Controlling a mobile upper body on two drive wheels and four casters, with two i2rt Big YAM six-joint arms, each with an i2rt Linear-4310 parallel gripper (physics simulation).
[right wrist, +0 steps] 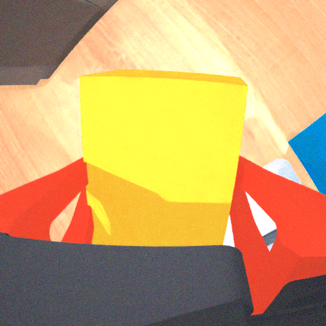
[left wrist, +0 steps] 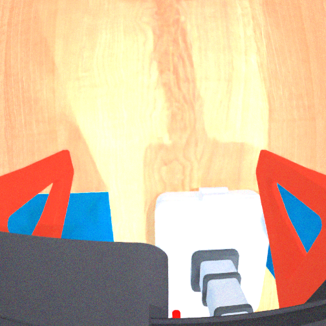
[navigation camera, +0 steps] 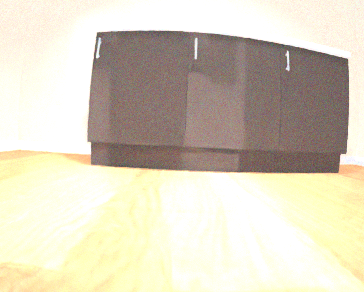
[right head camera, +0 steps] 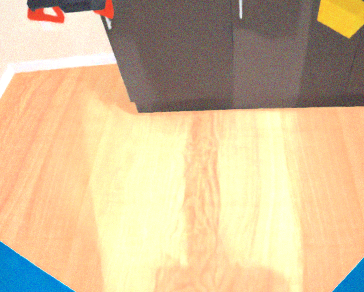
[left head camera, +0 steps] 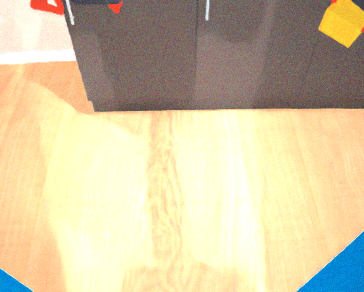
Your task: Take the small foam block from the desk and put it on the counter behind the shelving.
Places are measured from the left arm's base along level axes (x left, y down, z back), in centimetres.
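Pixels of known places: left gripper, between the fingertips: (right head camera: 87,17) (left head camera: 89,10); right gripper, between the fingertips: (right head camera: 349,5) (left head camera: 347,17).
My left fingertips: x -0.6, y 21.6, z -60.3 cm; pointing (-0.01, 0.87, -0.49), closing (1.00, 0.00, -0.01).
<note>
Behind a point stands the place of what it marks.
The small foam block (left head camera: 342,24) {x -42.1, y 20.4, z -56.0 cm} (right head camera: 342,17) {x -42.6, y 20.9, z -55.6 cm} (right wrist: 162,125) is yellow. My right gripper (right wrist: 162,162) is shut on it, with a red finger against each side. My left gripper (left head camera: 81,7) {x -0.6, y 21.5, z -60.3 cm} (right head camera: 77,14) {x -0.6, y 21.5, z -60.3 cm} (left wrist: 164,160) is open and empty, its two red fingers wide apart. The counter (left head camera: 150,60) {x 0.8, y 98.2, z -144.0 cm} (right head camera: 180,60) {x 4.6, y 97.6, z -143.9 cm} (right wrist: 45,35) (navigation camera: 140,95) {x 5.2, y 96.9, z -143.8 cm} has dark grey-brown doors with pale handles. In the navigation view, the edge of its white top shows at the right. The block hangs in front of the counter's doors in the head views. The left gripper is near the counter's left end.
Blue shelving (left head camera: 342,267) (right head camera: 25,270) (left wrist: 87,215) (right wrist: 312,142) shows at both lower corners of the head views and beside the white robot base (left wrist: 175,225) in the left wrist view. Pale walls (navigation camera: 45,90) {x 122.3, y 79.2, z -197.9 cm} stand behind and beside the counter. Wooden floor (left head camera: 165,190) {x -7.5, y 141.0, z -94.8 cm} lies before it.
</note>
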